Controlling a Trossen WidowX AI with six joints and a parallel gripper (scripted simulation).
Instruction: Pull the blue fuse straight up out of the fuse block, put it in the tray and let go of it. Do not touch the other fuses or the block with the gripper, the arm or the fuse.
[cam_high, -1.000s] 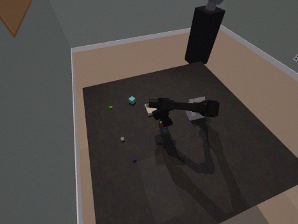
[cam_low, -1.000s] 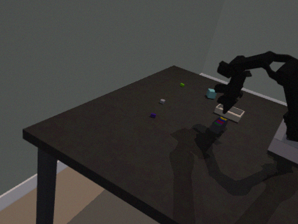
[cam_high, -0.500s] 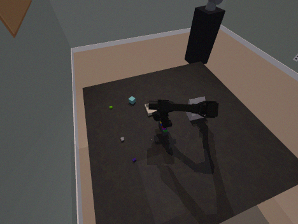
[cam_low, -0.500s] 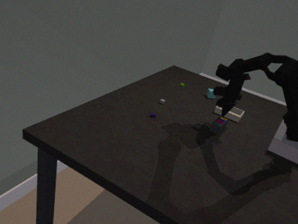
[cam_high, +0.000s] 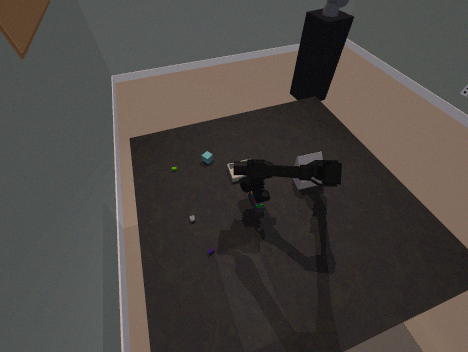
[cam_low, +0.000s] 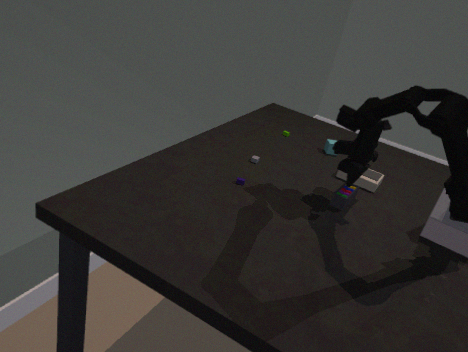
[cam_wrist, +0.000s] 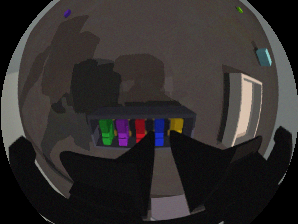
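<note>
Now: gripper tip 2 cm above the blue fuse. Round my gripper tip: red fuse (2 cm to the left, 2 cm below); then yellow fuse (2 cm to the right, 2 cm below, 1 cm behind); then purple fuse (4 cm to the left, 2 cm below, 1 cm ahead).
</note>
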